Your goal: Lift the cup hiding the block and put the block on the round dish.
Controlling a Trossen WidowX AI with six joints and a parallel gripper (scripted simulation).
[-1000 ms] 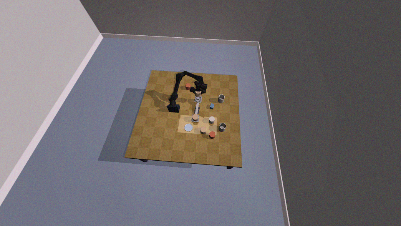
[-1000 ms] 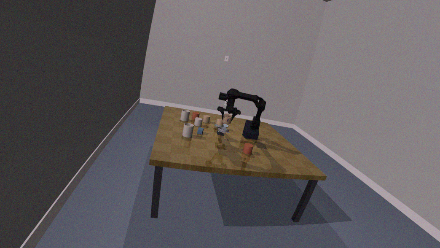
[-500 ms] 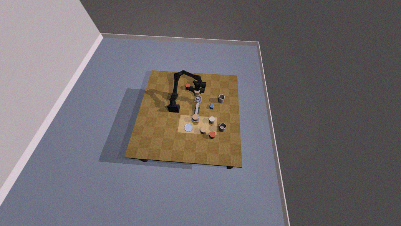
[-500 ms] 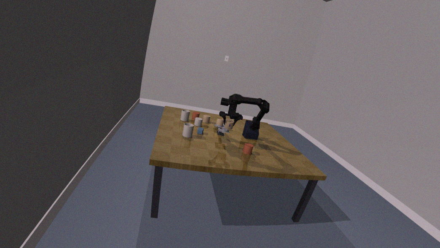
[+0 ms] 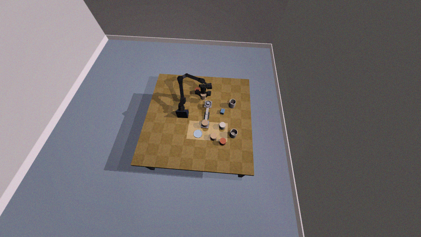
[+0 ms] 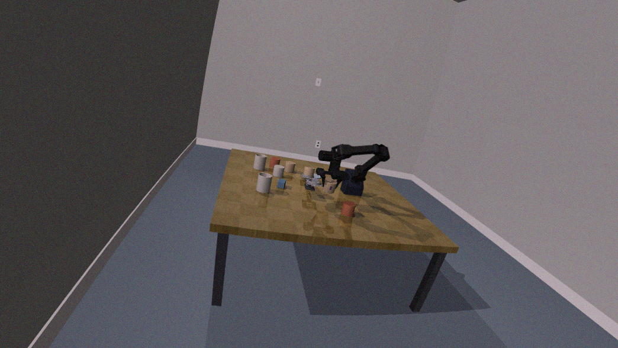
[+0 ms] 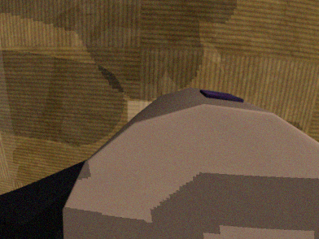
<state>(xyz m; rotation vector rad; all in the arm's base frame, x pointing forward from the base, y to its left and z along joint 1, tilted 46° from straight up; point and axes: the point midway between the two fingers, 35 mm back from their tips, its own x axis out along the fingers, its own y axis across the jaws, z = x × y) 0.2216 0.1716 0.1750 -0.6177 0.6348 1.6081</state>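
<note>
The grey block lies 7 cm ahead of my gripper tip and 9 cm to the right of it. Round my gripper tip: blue block: 26 cm ahead, 13 cm to the right, 7 cm below; then tan cup: 2 cm to the left, 1 cm above; then small balance: 8 cm ahead, 21 cm to the right, 5 cm below.
</note>
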